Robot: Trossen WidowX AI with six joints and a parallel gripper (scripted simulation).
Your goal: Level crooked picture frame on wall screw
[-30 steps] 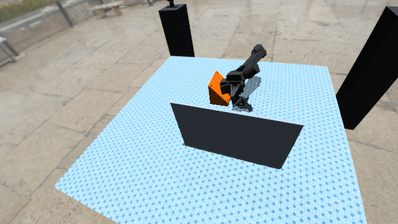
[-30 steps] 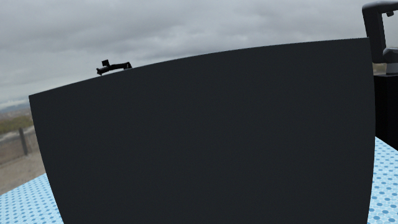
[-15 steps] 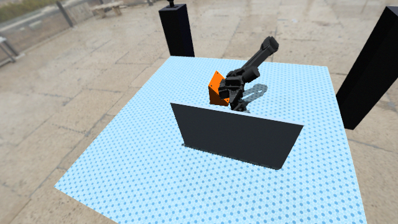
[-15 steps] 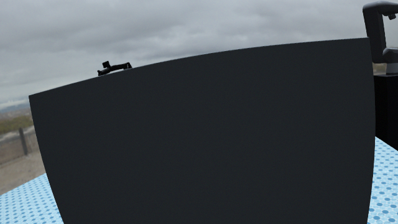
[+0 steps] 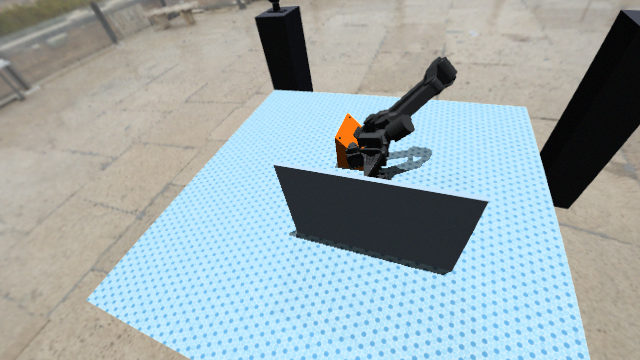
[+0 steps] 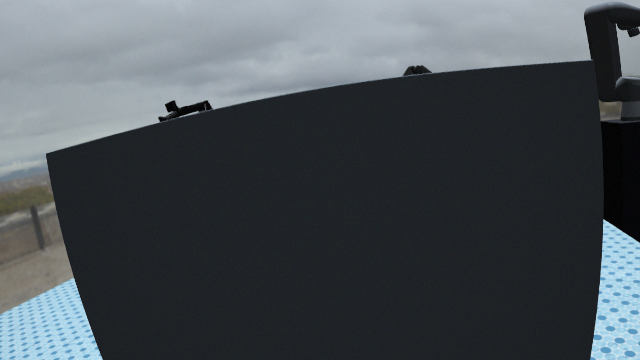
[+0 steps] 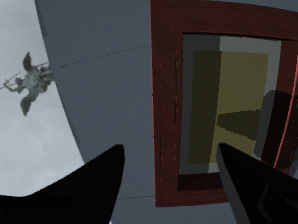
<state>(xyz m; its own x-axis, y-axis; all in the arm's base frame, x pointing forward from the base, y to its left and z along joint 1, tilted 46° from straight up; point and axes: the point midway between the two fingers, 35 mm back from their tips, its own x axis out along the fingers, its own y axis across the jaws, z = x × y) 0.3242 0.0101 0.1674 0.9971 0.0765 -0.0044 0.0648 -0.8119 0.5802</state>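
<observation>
The picture frame lies 5 cm below my gripper tip, 5 cm ahead of it and 1 cm to the left of it. Round my gripper tip: grey wall panel: 6 cm below, 6 cm ahead, 2 cm to the left.
</observation>
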